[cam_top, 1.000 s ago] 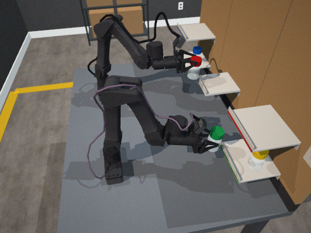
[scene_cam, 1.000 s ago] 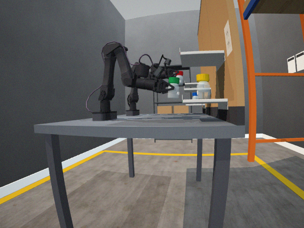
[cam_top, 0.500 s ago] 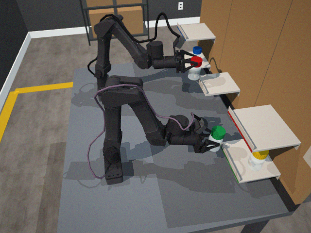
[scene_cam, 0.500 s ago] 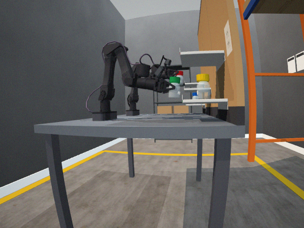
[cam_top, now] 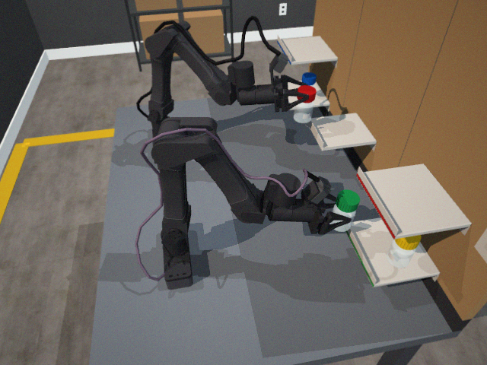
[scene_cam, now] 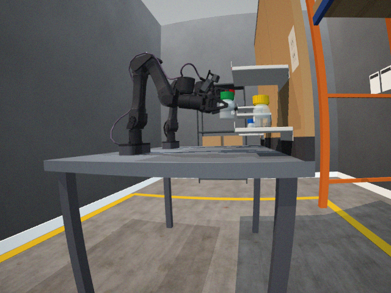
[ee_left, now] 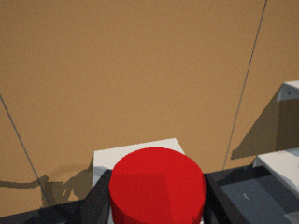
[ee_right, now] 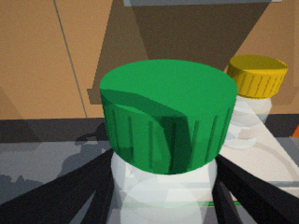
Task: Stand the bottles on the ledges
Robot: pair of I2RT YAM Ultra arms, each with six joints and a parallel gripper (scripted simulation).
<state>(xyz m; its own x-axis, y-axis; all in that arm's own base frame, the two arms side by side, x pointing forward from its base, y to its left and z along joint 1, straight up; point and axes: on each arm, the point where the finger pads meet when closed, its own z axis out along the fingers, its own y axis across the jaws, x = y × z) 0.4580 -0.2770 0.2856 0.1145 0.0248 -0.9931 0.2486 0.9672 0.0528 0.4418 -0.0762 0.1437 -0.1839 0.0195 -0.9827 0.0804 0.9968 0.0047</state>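
Right now the red-capped bottle is 50 mm below my left hand. From my left hand the other things lie so: blue-capped bottle: 320 mm to the left, 190 mm below, 150 mm ahead; green-capped bottle: 350 mm to the right, 150 mm below, 10 mm behind; brown wall: 230 mm ahead, 120 mm above, 40 mm to the right.
Now: right hand 35 cm to the right of the red-capped bottle, 9 cm below it and 1 cm short of it. The rest, counted from my right hand: green-capped bottle (right at my right hand); then brown wall (31 cm to the left, 26 cm above, 23 cm ahead); then yellow-capped bottle (11 cm to the right, 11 cm ahead, 5 cm below).
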